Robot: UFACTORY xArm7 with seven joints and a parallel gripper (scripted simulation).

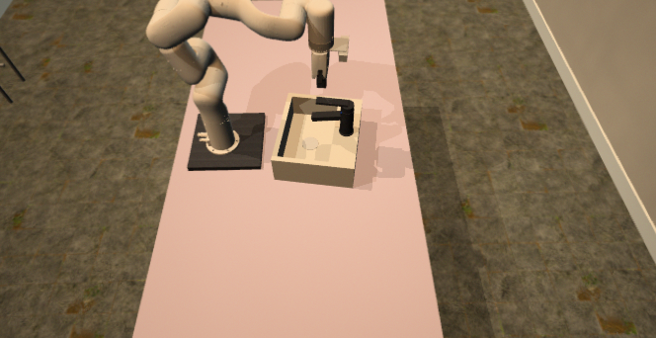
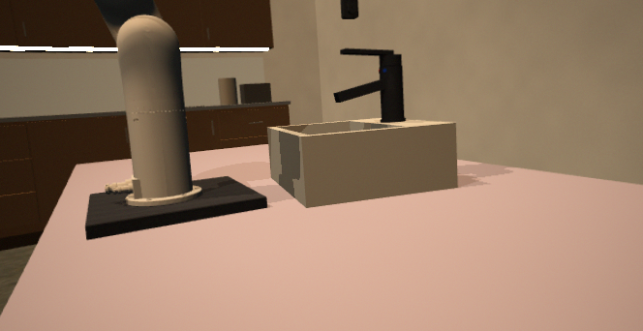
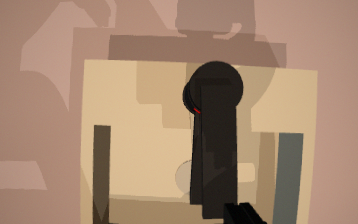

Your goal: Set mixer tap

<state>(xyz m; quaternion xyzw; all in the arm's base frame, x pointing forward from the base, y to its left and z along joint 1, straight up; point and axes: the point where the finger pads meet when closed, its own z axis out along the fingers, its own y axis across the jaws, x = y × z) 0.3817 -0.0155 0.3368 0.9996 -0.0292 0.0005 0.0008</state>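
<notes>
The lever is 90 mm below my hand and 30 mm ahead of it. The rest, counted from my hand: beige sink basin: 320 mm below, 30 mm behind, 10 mm to the left; then black mixer tap: 130 mm below, 60 mm ahead.
</notes>
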